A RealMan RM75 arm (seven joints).
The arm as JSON. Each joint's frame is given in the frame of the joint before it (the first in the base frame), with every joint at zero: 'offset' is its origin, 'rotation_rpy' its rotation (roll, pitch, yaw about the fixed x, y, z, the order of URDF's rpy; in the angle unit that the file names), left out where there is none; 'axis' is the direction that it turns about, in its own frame. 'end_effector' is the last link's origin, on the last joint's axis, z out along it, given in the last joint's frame.
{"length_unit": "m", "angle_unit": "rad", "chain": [
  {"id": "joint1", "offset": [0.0, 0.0, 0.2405], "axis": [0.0, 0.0, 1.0]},
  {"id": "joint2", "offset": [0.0, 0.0, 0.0], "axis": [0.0, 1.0, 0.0]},
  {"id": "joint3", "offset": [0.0, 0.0, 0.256], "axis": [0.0, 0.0, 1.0]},
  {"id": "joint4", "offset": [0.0, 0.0, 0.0], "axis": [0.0, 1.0, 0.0]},
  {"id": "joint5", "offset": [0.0, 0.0, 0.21], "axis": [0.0, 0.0, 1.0]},
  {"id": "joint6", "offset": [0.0, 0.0, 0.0], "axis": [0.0, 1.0, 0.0]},
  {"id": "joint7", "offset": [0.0, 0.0, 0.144], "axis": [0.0, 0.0, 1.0]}
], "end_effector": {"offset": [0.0, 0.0, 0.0]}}
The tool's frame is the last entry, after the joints.
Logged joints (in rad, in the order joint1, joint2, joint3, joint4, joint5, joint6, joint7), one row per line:
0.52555, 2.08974, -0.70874, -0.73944, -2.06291, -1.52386, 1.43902
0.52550, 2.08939, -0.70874, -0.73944, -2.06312, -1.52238, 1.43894
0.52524, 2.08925, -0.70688, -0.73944, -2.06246, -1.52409, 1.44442
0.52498, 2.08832, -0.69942, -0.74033, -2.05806, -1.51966, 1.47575
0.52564, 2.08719, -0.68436, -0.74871, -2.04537, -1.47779, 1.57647
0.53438, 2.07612, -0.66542, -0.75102, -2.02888, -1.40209, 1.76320
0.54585, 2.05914, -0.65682, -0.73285, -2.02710, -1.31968, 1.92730
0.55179, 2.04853, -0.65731, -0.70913, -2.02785, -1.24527, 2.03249
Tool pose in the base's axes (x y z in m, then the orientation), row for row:
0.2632, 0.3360, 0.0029, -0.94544, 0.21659, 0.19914, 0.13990
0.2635, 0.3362, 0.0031, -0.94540, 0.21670, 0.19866, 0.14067
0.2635, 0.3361, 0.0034, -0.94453, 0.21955, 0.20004, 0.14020
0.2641, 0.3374, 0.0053, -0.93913, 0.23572, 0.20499, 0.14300
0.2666, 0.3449, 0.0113, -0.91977, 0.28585, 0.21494, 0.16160
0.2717, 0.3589, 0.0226, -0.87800, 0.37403, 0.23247, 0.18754
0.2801, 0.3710, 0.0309, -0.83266, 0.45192, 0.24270, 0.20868
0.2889, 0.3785, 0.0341, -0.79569, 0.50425, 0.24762, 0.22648
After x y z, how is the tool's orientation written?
As a quaternion, x y z w.
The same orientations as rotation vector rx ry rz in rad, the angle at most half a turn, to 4 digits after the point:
-2.7317, 0.6258, 0.5754
-2.7304, 0.6258, 0.5737
-2.7285, 0.6342, 0.5779
-2.7087, 0.6799, 0.5912
-2.6255, 0.8160, 0.6135
-2.4709, 1.0526, 0.6542
-2.3168, 1.2574, 0.6753
-2.1932, 1.3899, 0.6825

